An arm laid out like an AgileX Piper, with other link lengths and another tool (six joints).
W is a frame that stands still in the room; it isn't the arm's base.
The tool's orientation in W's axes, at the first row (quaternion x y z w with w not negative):
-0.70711 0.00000 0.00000 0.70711
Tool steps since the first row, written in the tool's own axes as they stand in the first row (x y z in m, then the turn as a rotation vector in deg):
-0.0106 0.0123 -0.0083 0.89 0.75 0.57
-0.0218 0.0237 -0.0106 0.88 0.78 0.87
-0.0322 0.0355 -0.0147 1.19 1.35 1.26
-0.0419 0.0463 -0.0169 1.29 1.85 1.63
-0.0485 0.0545 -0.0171 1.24 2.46 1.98
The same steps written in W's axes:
-0.0106 -0.0083 -0.0123 0.89 0.57 -0.75
-0.0218 -0.0106 -0.0237 0.88 0.87 -0.78
-0.0322 -0.0147 -0.0355 1.19 1.26 -1.35
-0.0419 -0.0169 -0.0463 1.29 1.63 -1.85
-0.0485 -0.0171 -0.0545 1.24 1.98 -2.46

